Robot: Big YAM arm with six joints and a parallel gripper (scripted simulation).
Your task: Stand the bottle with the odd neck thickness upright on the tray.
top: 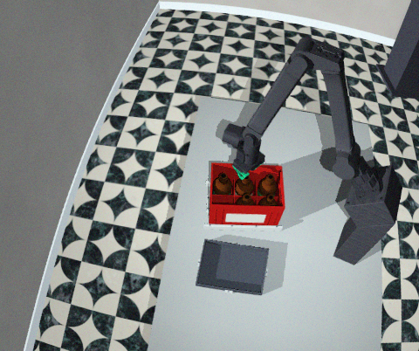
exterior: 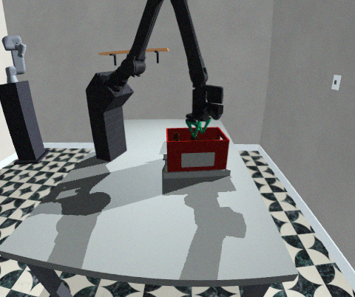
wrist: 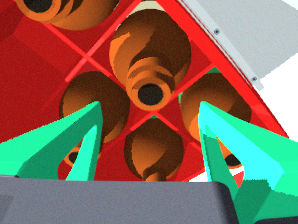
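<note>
The glass bottle is 100 mm below my hand. Round my hand: crate 40 mm to the left, 110 mm below; then dark grey tray 60 mm ahead, 310 mm to the left, 180 mm below.
</note>
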